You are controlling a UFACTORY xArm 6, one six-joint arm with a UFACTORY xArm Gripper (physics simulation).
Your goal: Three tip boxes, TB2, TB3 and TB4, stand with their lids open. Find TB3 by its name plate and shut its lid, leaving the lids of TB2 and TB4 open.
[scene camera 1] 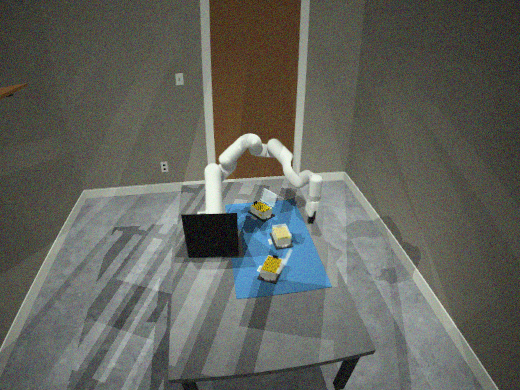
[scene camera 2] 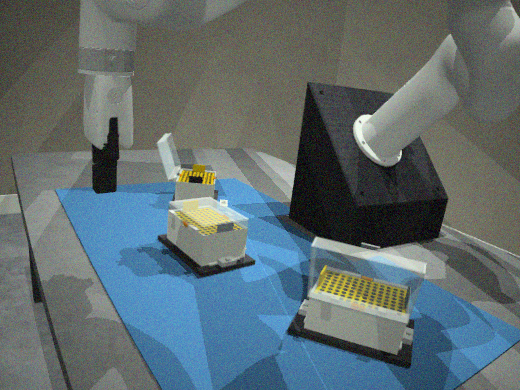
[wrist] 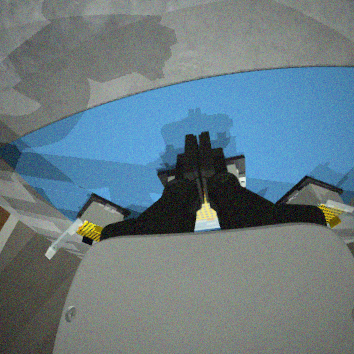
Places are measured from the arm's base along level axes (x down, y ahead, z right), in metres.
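Pixels of known places: gripper, between the fingertips: [scene camera 1: 310, 222] [scene camera 2: 104, 191] [wrist: 200, 149]; arm's base, origin of its link: [scene camera 1: 214, 218] [scene camera 2: 376, 141].
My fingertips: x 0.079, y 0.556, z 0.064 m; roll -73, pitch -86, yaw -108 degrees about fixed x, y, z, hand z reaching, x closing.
For each thing: its top centre in the pictures, then the offset to it from my fingertips. "spot": a spot on its surface instead. Level surfaces: height alone.
- middle tip box, centre of its top: [scene camera 2: 213, 208] [wrist: 208, 220] [scene camera 1: 279, 230] dz -0.022, dx +0.042, dy -0.182 m
- door, a spot on its surface: [scene camera 2: 357, 325] spot: dz -0.340, dx +0.086, dy -0.187 m
- third tip box, centre of its top: [scene camera 2: 202, 174] [wrist: 317, 222] [scene camera 1: 269, 262] dz +0.216, dx +0.053, dy -0.306 m
- blue mat, height of its surface: dx +0.119 m
- grey table, height of its surface: dx +0.122 m
My gripper [scene camera 1: 311, 219] [scene camera 2: 104, 188] [wrist: 200, 149] is shut and empty, above the mat's outer edge, apart from the boxes. The middle tip box [scene camera 1: 281, 237] [scene camera 2: 207, 245] [wrist: 207, 215] has its clear lid down over the yellow tip rack; in the wrist view my fingers hide much of it. The tip box nearest the door [scene camera 1: 261, 211] [scene camera 2: 357, 325] [wrist: 102, 212] has its clear lid standing open. The third tip box [scene camera 1: 270, 270] [scene camera 2: 195, 192] [wrist: 314, 194], at the opposite end, also has its lid open. The name plates are too small or hidden to read, so I cannot tell which is TB3.
The boxes stand on dark bases on a blue mat [scene camera 1: 250, 290] [scene camera 2: 165, 330] [wrist: 280, 100] on a grey table [scene camera 1: 270, 345]. A large black wedge-shaped mount [scene camera 1: 211, 236] [scene camera 2: 325, 185] carries the arm beside the mat. The arm arches over the far part of the table.
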